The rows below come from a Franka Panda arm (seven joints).
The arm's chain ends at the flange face. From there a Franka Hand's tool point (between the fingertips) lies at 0.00 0.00 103.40 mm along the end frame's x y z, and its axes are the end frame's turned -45 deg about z.
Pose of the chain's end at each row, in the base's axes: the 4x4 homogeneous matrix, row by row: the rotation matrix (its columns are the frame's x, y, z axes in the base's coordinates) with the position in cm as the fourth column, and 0 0 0 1 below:
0.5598, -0.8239, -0.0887, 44.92; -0.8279, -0.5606, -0.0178, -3.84; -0.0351, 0.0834, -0.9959, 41.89; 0, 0, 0, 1
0.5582, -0.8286, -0.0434, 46.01; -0.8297, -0.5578, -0.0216, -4.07; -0.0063, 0.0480, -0.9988, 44.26; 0, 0, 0, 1
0.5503, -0.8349, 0.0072, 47.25; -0.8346, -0.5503, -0.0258, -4.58; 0.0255, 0.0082, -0.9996, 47.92; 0, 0, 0, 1
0.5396, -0.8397, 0.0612, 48.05; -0.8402, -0.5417, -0.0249, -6.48; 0.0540, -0.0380, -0.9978, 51.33; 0, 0, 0, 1
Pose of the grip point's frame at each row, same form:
0.9784, -0.1867, -0.0887, 44.00; -0.1890, -0.9818, -0.0178, -4.02; -0.0838, 0.0342, -0.9959, 31.59; 0, 0, 0, 1
0.9806, -0.1912, -0.0434, 45.56; -0.1923, -0.9811, -0.0216, -4.29; -0.0384, 0.0295, -0.9988, 33.93; 0, 0, 0, 1
0.9795, -0.2012, 0.0072, 47.32; -0.2010, -0.9793, -0.0258, -4.85; 0.0122, 0.0238, -0.9996, 37.58; 0, 0, 0, 1
0.9753, -0.2122, 0.0612, 48.68; -0.2111, -0.9772, -0.0249, -6.74; 0.0651, 0.0113, -0.9978, 41.01; 0, 0, 0, 1

